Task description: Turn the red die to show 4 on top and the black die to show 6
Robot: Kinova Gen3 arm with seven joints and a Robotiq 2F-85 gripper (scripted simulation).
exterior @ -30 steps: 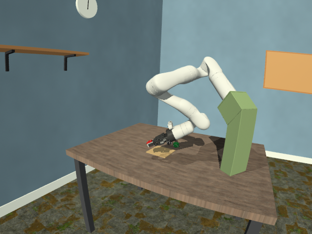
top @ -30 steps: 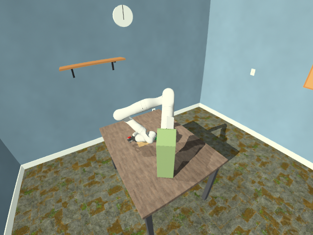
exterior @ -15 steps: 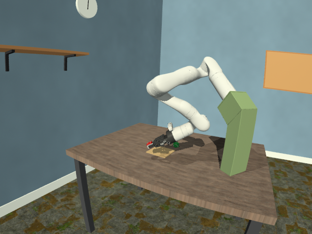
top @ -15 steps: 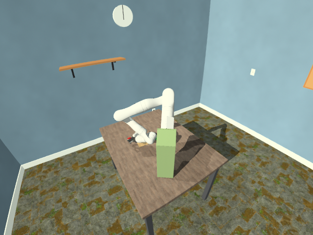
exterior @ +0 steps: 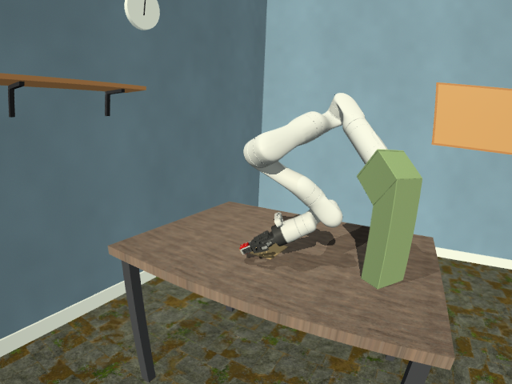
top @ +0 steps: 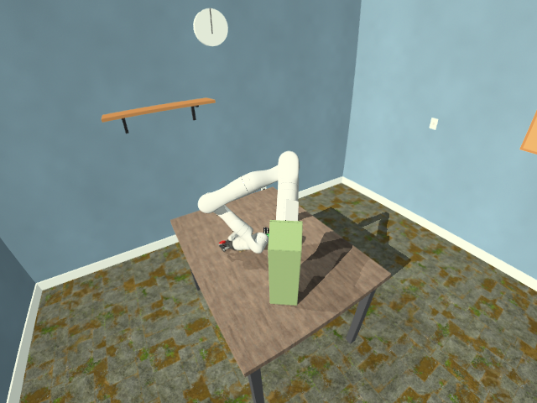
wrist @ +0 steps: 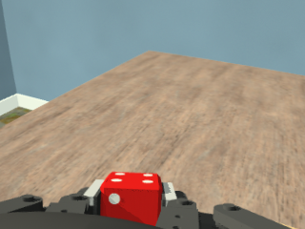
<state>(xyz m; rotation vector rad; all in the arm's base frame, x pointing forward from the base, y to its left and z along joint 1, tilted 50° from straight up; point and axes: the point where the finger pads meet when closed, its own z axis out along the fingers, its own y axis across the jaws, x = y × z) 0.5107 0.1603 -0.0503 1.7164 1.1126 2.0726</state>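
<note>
My gripper is now 140 mm to the left of the tan mat and 50 mm above it. Also, from my hand: black die (300 mm to the right, 40 mm below, 10 mm ahead); green die (280 mm to the right, 50 mm behind, 40 mm below); red die (right at my hand).
</note>
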